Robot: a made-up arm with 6 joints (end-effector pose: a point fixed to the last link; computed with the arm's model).
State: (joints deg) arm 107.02 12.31 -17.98 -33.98 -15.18 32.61
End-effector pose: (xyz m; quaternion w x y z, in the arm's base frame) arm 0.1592 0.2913 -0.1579 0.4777 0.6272 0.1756 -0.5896
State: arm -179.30 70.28 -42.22 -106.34 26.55 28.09
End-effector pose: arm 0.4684 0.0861 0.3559 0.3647 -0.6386 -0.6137 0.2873
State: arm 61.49 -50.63 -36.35 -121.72 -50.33 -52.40
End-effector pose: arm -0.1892 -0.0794 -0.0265 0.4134 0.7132 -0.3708 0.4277
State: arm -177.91 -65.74 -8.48 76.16 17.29 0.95
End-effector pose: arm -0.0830 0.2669 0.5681 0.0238 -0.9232 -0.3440 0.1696
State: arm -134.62 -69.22 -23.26 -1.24 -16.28 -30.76
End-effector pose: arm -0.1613 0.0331 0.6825 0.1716 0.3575 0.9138 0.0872
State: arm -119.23 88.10 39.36 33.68 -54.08 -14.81
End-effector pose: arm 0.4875 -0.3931 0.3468 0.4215 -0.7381 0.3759 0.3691
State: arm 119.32 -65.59 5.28 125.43 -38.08 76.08
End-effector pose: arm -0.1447 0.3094 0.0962 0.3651 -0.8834 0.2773 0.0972
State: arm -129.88 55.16 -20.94 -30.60 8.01 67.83
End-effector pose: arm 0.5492 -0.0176 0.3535 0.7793 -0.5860 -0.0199 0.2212
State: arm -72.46 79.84 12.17 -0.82 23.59 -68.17
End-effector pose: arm 0.5134 -0.4059 0.0234 0.0361 -0.7911 0.0073 0.6105
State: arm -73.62 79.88 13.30 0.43 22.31 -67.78
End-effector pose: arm 0.5143 -0.4114 0.0330 0.0315 -0.7875 0.0175 0.6152
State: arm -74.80 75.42 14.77 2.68 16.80 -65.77
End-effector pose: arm 0.5221 -0.4165 0.0603 0.0722 -0.8019 0.0095 0.5929
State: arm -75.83 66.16 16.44 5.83 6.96 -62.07
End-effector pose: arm 0.5331 -0.4184 0.1064 0.1602 -0.8274 -0.0264 0.5376
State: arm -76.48 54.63 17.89 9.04 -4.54 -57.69
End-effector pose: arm 0.5395 -0.4158 0.1616 0.2647 -0.8426 -0.0885 0.4606
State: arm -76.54 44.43 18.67 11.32 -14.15 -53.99
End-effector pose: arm 0.5387 -0.4107 0.2095 0.3483 -0.8389 -0.1577 0.3874
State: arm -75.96 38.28 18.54 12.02 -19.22 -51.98
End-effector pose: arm 0.5357 -0.4068 0.2357 0.3924 -0.8291 -0.2070 0.3401
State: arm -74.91 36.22 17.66 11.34 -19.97 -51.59
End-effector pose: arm 0.5354 -0.4048 0.2392 0.4055 -0.8249 -0.2291 0.3202
